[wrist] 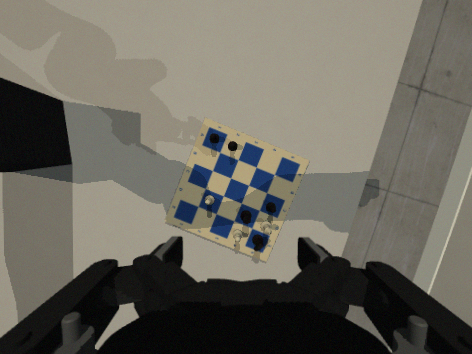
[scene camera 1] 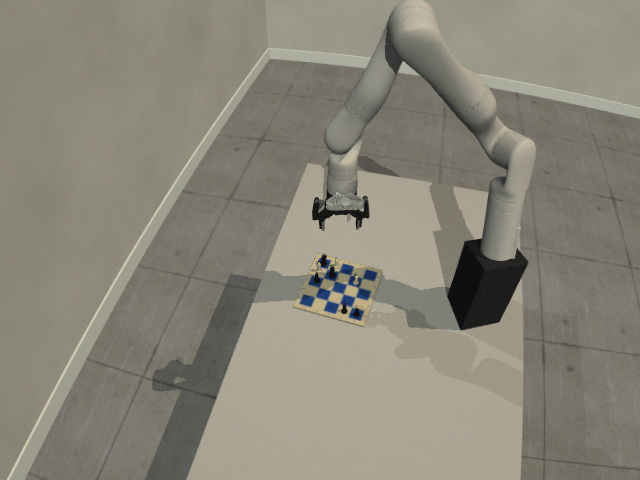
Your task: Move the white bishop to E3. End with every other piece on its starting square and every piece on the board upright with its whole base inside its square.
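Where they show: gripper, fingertip midpoint: [wrist: 240, 249] [scene camera 1: 340, 227]; arm's base, link origin: [scene camera 1: 497, 250].
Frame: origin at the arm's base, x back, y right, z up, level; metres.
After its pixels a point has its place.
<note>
The chessboard [scene camera 1: 334, 297] {y -0.040, x -0.427, z -0.263 m} [wrist: 243, 172] {y -0.040, x -0.423, z -0.263 m} has blue and cream squares. Three white pieces stand on it: one [scene camera 1: 356, 279] {y 0.023, x -0.371, z -0.241 m} [wrist: 209, 201] {y 0.026, x -0.375, z -0.233 m} apart from the others on a blue square, one [scene camera 1: 336, 262] {y 0.077, x -0.443, z -0.241 m} [wrist: 237, 234] {y 0.078, x -0.442, z -0.252 m} near the far edge, and one [scene camera 1: 318, 267] {y 0.048, x -0.494, z -0.243 m} [wrist: 267, 227] {y 0.045, x -0.490, z -0.234 m} among black pieces near the far left corner in the scene view. They are too small to tell which is the bishop, and square labels are unreadable. My gripper [scene camera 1: 340, 226] {y 0.011, x -0.425, z -0.013 m} [wrist: 240, 249] {y 0.011, x -0.425, z -0.013 m} is open and empty, high above and beyond the board's far edge in the scene view.
Black pieces [scene camera 1: 324, 260] {y 0.077, x -0.481, z -0.241 m} [scene camera 1: 332, 272] {y 0.034, x -0.447, z -0.239 m} [scene camera 1: 316, 277] {y 0.007, x -0.492, z -0.241 m} crowd around two white ones. Two more black pieces [scene camera 1: 344, 308] {y -0.089, x -0.389, z -0.241 m} [scene camera 1: 356, 313] {y -0.092, x -0.353, z -0.252 m} stand near the board's near right corner. The arm's black pedestal [scene camera 1: 485, 289] {y -0.077, x -0.015, z -0.073 m} [wrist: 32, 130] {y -0.020, x -0.066, z -0.196 m} stands right of the board in the scene view.
</note>
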